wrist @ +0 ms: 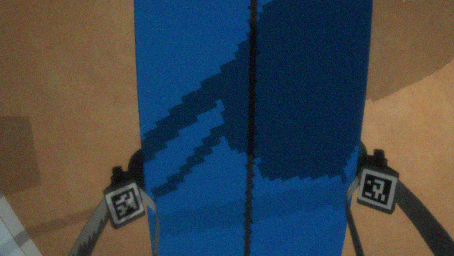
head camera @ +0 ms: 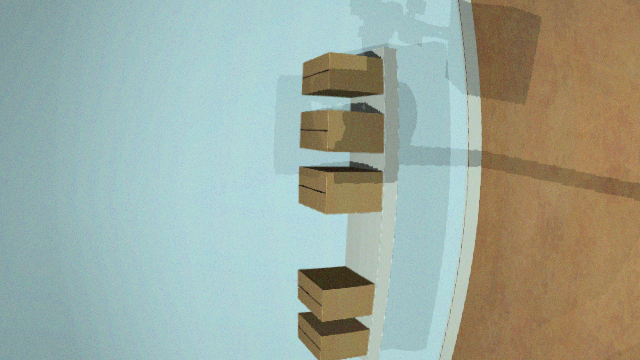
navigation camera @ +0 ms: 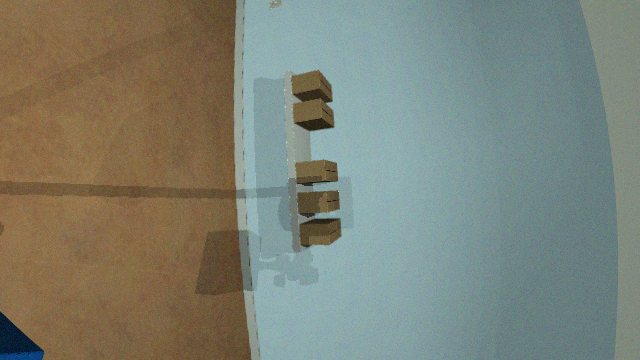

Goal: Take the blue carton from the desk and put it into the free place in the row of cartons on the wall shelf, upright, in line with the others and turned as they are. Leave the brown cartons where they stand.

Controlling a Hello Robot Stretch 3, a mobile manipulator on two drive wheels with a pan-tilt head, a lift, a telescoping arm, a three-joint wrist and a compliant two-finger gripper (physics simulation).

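Places are measured from the robot's base along level axes (x back, y right, z up), in centimetres.
Pixels of known places: gripper, fingertip midpoint: [wrist: 245, 161].
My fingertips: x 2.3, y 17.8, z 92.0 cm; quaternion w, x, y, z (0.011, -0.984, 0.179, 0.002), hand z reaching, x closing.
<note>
Behind a point stands the place of what it marks.
The blue carton [wrist: 195, 45] @[x 3.2, y 25.9, z 97.1 cm] [navigation camera: 17, 342] @[x -7.9, y 7.1, z 93.9 cm] fills the middle of the wrist view, and its corner shows at the bottom left of the navigation view. My gripper [wrist: 245, 161] @[x 2.3, y 17.8, z 92.0 cm] is shut on it, with one fingertip against each side. The white wall shelf [head camera: 389, 115] @[x -129.0, y 9.5, z 62.9 cm] [navigation camera: 290, 140] @[x -130.0, y -33.0, z 62.3 cm] runs top to bottom in the sideways head and navigation views. Brown cartons stand on it in a row. The free place lies between the third brown carton [head camera: 354, 192] @[x -130.0, y -13.5, z 73.9 cm] [navigation camera: 310, 171] @[x -130.0, y -13.6, z 73.7 cm] and the fourth brown carton [head camera: 348, 302] @[x -130.8, y -49.0, z 73.7 cm] [navigation camera: 307, 117] @[x -130.7, y -45.2, z 73.7 cm], counted from the top of the head view. The desk does not show.
The pale blue wall [head camera: 150, 175] @[x -155.3, y -9.9, z 135.8 cm] [navigation camera: 450, 175] @[x -155.2, y -5.8, z 151.5 cm] is behind the shelf. A white skirting strip [head camera: 474, 125] @[x -153.5, y 11.4, z 4.8 cm] [navigation camera: 240, 125] @[x -155.1, y -56.8, z 6.6 cm] runs along its foot, beside the brown floor [head camera: 565, 250] @[x -93.0, y -34.1, z 0.0 cm] [navigation camera: 125, 125] @[x -68.7, y -41.6, z 0.0 cm]. Shadows of the robot fall on the wall, the floor and some cartons.
</note>
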